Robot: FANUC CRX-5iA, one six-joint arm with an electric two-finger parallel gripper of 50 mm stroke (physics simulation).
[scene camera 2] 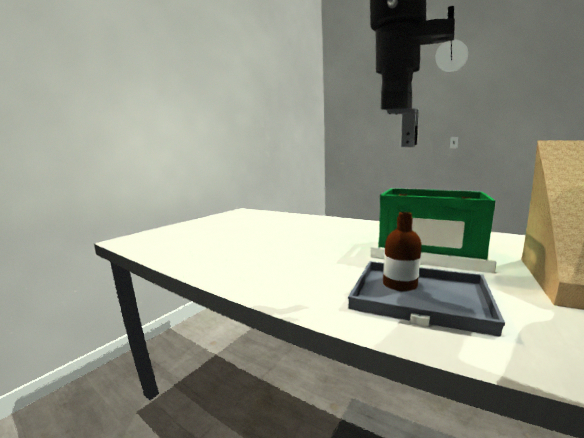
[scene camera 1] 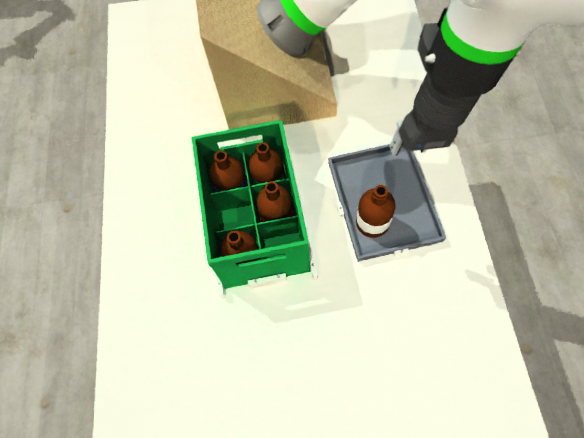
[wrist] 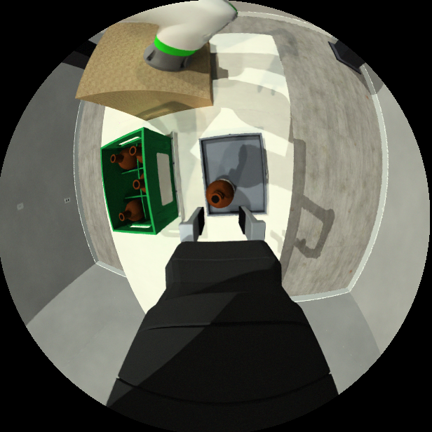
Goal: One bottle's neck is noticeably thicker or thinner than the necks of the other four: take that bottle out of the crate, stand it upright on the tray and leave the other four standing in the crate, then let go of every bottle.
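Where they show: gripper, fingertip midpoint: (scene camera 2: 409, 145) (scene camera 1: 407, 149); arm's base at its link origin: (scene camera 1: 282, 28).
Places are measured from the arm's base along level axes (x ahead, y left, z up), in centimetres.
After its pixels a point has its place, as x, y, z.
A brown bottle with a white label (scene camera 1: 376, 212) @[45.9, 15.7, -3.5] (scene camera 2: 402, 255) @[42.5, 20.0, -7.0] (wrist: 220, 194) stands upright on the grey tray (scene camera 1: 346, 207) @[39.2, 11.1, -14.7] (scene camera 2: 390, 311) @[41.6, 29.6, -14.0] (wrist: 203, 170), near one corner. My gripper (scene camera 2: 409, 146) @[42.4, 19.3, 14.0] (wrist: 221, 215) is open and empty, raised well above the bottle and apart from it. The green crate (scene camera 1: 265, 267) @[54.4, -7.1, -6.6] (scene camera 2: 435, 200) @[39.5, 0.1, 1.6] (wrist: 159, 220) holds the other brown bottles: two at its far end (scene camera 1: 227, 172) @[34.5, -13.7, -2.6] (scene camera 1: 265, 164) @[33.4, -5.7, -2.5], one in the middle right cell (scene camera 1: 274, 202) @[42.3, -4.3, -2.5] and one in the near left cell (scene camera 1: 239, 243) @[51.3, -11.2, -0.3]. In scene camera 2 the crate's wall hides nearly all of them.
A tan block (scene camera 1: 270, 75) @[15.7, -3.2, 3.4] (scene camera 2: 560, 215) @[13.5, 0.8, 0.5] (wrist: 150, 70) under the arm's base stands behind the crate. Light strips (scene camera 1: 267, 280) @[55.4, -7.3, -12.2] (scene camera 2: 457, 262) @[32.9, 0.4, -13.5] (wrist: 178, 175) lie along the crate's foot. Small light pieces (scene camera 1: 401, 252) @[51.2, 21.3, -13.6] (scene camera 2: 420, 319) @[36.5, 29.7, -14.1] touch the tray's outer sides.
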